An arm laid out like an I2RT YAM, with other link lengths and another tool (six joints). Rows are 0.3 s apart.
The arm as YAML. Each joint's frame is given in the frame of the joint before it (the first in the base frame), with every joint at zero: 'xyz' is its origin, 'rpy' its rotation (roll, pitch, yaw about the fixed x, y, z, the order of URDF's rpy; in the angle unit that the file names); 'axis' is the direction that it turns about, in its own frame. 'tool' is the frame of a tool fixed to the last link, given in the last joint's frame.
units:
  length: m
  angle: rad
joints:
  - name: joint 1
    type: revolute
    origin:
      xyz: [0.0, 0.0, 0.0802]
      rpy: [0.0, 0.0, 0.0]
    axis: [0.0, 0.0, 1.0]
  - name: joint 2
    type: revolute
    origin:
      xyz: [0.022, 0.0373, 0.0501]
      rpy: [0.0, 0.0, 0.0]
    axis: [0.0, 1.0, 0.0]
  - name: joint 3
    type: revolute
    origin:
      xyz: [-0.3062, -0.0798, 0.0]
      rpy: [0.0, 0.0, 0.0]
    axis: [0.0, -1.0, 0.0]
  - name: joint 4
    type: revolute
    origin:
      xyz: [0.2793, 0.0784, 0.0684]
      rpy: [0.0, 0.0, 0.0]
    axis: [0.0, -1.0, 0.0]
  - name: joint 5
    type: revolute
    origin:
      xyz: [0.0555, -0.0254, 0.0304]
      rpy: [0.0, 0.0, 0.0]
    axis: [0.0, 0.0, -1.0]
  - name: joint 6
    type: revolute
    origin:
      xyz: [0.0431, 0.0, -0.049]
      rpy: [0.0, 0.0, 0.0]
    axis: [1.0, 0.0, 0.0]
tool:
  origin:
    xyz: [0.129, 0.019, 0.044]
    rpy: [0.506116, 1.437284, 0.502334]
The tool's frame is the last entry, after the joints.
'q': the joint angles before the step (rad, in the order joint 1, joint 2, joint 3, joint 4, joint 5, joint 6). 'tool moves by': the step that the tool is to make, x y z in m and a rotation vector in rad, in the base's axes. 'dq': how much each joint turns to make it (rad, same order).
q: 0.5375, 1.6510, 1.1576, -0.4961, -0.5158, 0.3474
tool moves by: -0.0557, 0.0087, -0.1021, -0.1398, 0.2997, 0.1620
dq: 0.0476, 0.1895, -0.0432, -0.1518, -0.0813, -0.1062
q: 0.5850, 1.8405, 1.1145, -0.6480, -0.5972, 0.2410
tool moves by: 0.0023, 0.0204, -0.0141, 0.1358, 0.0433, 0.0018
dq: -0.0012, 0.0702, -0.0333, 0.1643, -0.1343, 0.0355
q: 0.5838, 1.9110, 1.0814, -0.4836, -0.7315, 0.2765
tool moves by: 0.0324, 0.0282, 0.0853, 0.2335, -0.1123, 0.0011
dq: -0.0167, -0.0550, 0.1153, 0.0864, -0.1313, 0.0490
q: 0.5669, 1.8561, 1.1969, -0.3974, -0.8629, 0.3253
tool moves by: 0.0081, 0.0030, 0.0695, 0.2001, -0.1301, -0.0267
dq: -0.0117, -0.1072, -0.0321, 0.2344, -0.0692, 0.1184
